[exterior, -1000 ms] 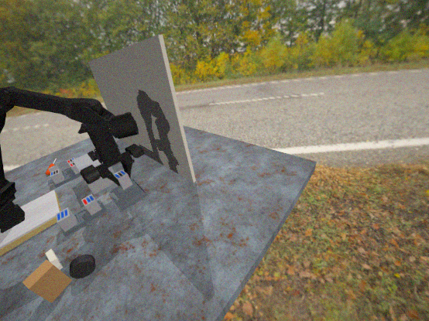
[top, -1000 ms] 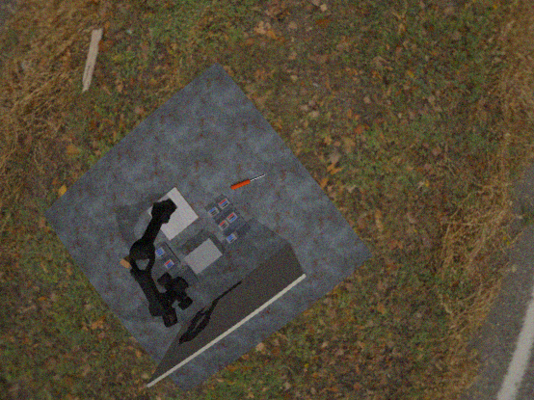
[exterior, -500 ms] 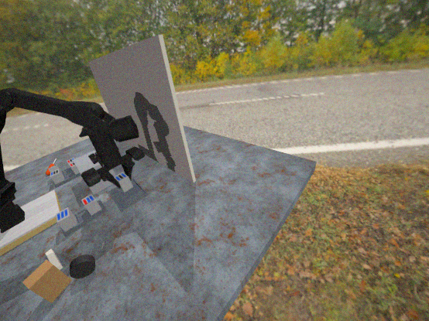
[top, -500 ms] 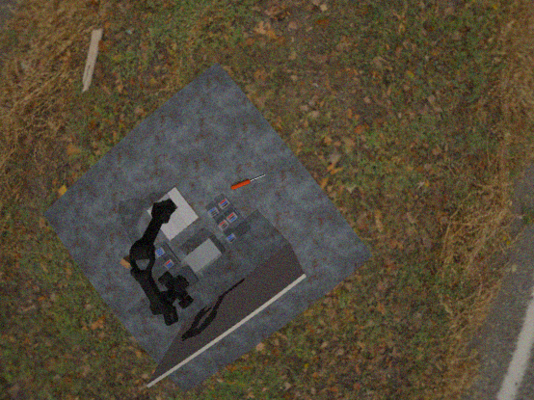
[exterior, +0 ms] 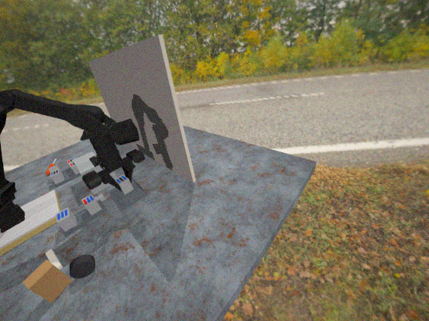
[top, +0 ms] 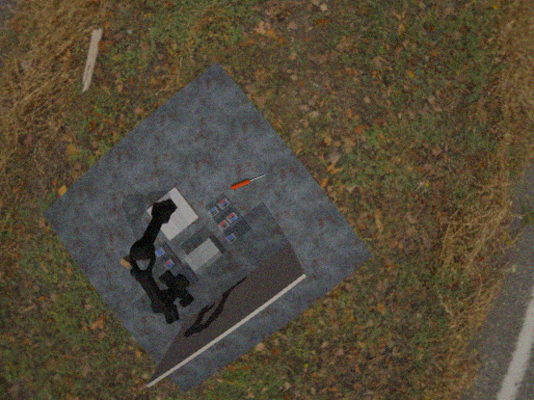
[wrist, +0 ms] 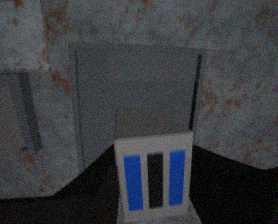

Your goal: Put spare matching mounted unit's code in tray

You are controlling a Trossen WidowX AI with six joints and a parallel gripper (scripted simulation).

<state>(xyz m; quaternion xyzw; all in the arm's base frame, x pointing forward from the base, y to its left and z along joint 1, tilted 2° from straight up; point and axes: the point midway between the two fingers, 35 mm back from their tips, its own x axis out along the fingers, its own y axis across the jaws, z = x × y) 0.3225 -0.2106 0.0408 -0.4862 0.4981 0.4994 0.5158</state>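
Now: gripper tip 2 cm below the grey spare block. The rest, counted from my gripper tip: grey mounted unit: 3 cm behind, 21 cm to the left, 2 cm above; flat grey tray: 3 cm below; black puck: 20 cm behind, 17 cm to the right, 1 cm below.
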